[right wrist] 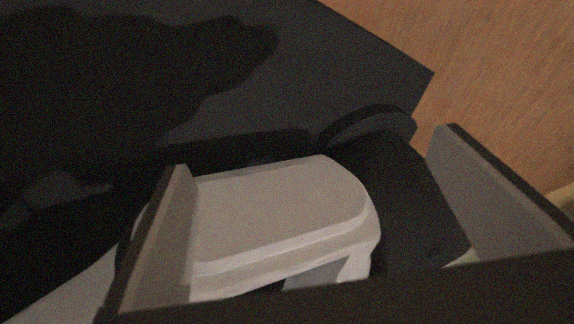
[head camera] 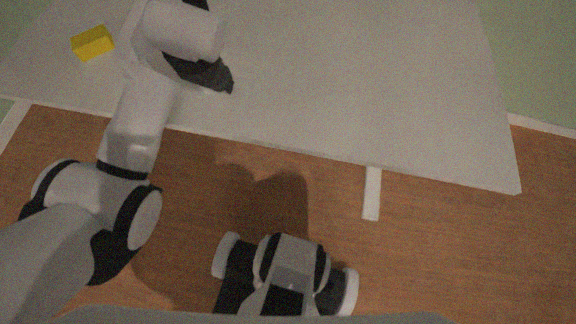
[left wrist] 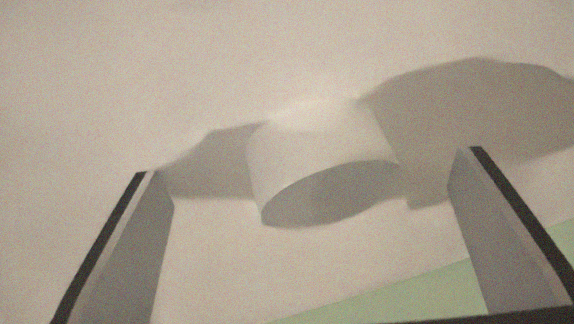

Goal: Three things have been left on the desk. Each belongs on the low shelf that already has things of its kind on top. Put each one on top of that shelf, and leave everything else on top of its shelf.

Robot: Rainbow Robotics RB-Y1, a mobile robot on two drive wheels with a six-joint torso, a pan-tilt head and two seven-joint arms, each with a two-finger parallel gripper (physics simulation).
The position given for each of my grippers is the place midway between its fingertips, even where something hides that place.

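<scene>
My left gripper is there in the head camera (head camera: 209,82) and in the left wrist view too (left wrist: 305,178), while my right gripper (right wrist: 311,161) can be seen as well. There's also a yellow block (head camera: 95,41). And there's a white desk, which you'd see from the head camera (head camera: 417,94) and from the left wrist (left wrist: 98,98).
</scene>
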